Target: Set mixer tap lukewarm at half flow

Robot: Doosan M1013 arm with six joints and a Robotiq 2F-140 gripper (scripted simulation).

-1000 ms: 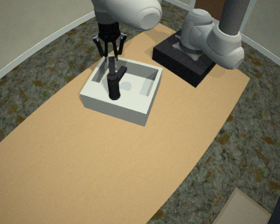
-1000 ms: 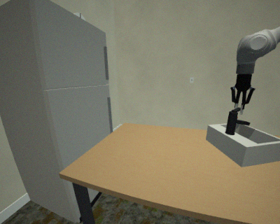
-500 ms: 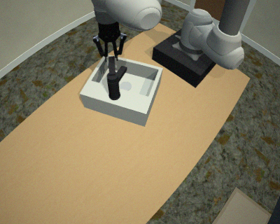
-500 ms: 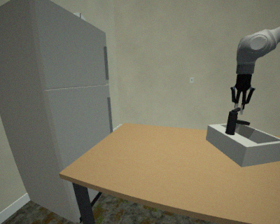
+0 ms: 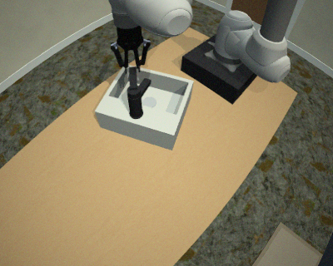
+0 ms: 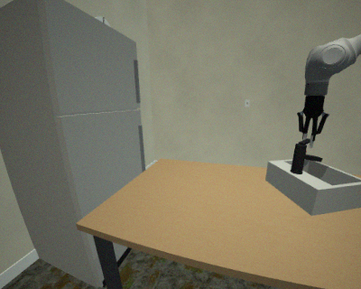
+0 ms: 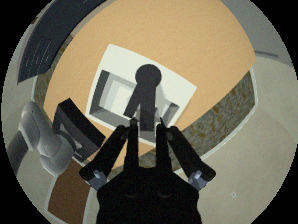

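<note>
The lever is 2 cm ahead of my hand and 2 cm to the left of it. The rest, counted from my hand: white sink basin (6 cm behind, 1 cm to the left, 23 cm below); then black mixer tap (3 cm ahead, 4 cm to the left, 5 cm below).
</note>
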